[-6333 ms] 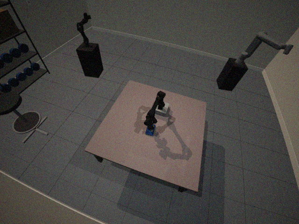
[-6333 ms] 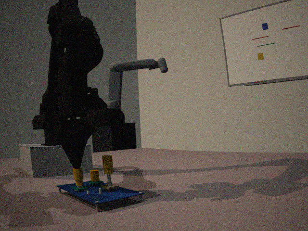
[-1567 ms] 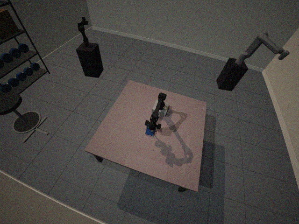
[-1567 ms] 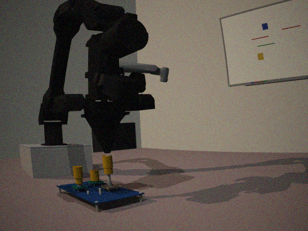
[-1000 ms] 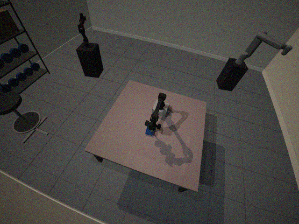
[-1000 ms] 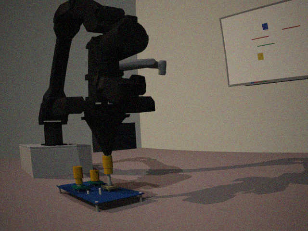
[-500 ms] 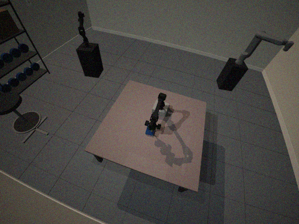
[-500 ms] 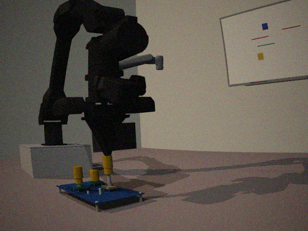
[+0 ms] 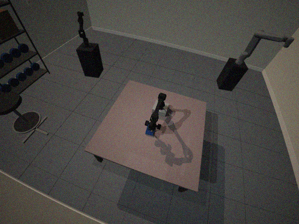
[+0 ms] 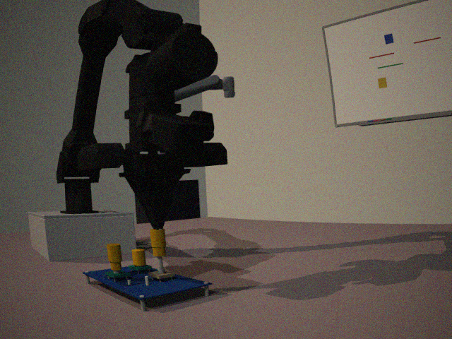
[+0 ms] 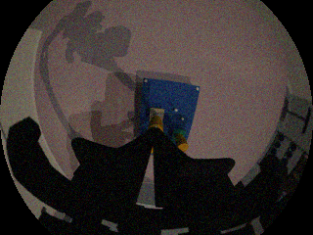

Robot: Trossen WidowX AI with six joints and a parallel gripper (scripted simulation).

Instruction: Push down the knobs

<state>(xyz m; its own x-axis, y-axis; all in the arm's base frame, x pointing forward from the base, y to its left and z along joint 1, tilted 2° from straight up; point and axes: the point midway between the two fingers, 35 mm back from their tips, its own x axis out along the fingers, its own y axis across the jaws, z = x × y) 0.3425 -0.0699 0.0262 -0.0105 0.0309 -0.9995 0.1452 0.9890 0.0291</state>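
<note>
My gripper tip is now 1 cm above the knob. The rest, counted from my gripper tip: green potentiometer (4 cm to the right, 4 cm below, 4 cm behind).
</note>
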